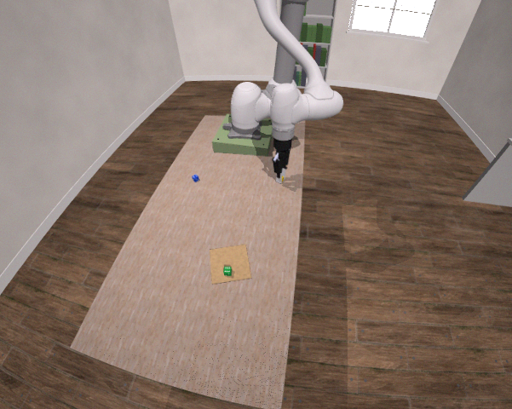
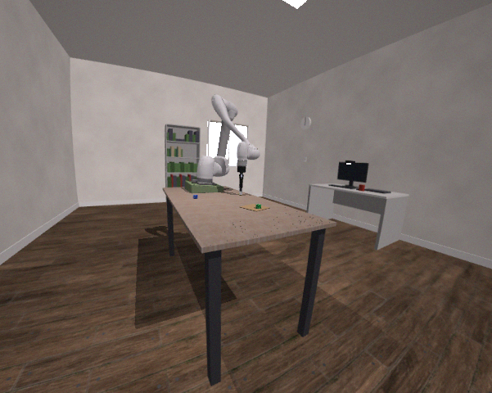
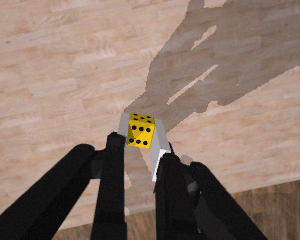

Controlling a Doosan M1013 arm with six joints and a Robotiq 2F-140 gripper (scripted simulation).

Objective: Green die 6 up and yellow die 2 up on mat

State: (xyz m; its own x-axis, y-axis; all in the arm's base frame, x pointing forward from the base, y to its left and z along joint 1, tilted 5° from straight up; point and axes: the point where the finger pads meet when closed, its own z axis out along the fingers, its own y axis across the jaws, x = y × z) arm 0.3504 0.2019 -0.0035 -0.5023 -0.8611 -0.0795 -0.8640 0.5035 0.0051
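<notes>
Right now the yellow die is 20 mm below my hand. The rest, counted from my hand: green die (480 mm ahead, 180 mm to the right, 20 mm below); then tan mat (440 mm ahead, 180 mm to the right, 30 mm below); then blue die (420 mm to the right, 20 mm below, 10 mm ahead).
</notes>
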